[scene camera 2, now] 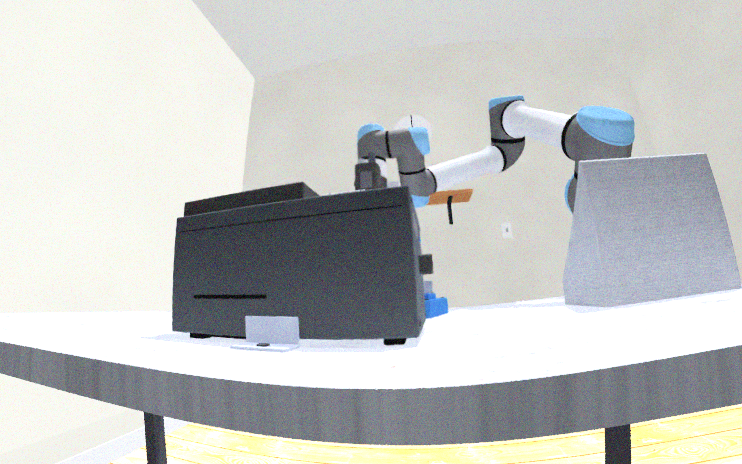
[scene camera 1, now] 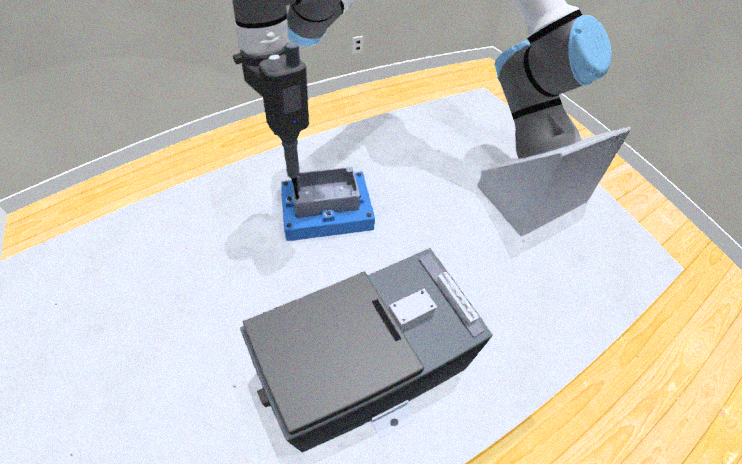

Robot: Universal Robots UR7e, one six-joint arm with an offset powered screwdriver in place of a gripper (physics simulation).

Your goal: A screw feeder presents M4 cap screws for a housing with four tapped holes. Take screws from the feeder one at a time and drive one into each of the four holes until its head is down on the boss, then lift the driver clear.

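Note:
The grey open-topped housing (scene camera 1: pixel 327 206) sits in the blue fixture (scene camera 1: pixel 341 224) (scene camera 2: pixel 437 307). My screwdriver (scene camera 1: pixel 297 196) points down, with its thin black bit at the housing's near left corner in scene camera 1. In scene camera 2 the driver's upper body shows above the feeder, which hides its bit. Whether a screw is on the bit is too small to tell, and the bit hides that corner's hole. The dark screw feeder (scene camera 1: pixel 328 350) (scene camera 2: pixel 295 268) stands apart from the fixture. Screw heads on the other corners are too small to make out.
A white block (scene camera 1: pixel 413 306) with small corner holes and a pale slotted rail (scene camera 1: pixel 457 297) are on the feeder's top. A slanted grey panel (scene camera 1: pixel 552 183) (scene camera 2: pixel 651 229) stands near the arm's base. A small bracket (scene camera 1: pixel 387 424) (scene camera 2: pixel 271 329) lies beside the feeder.

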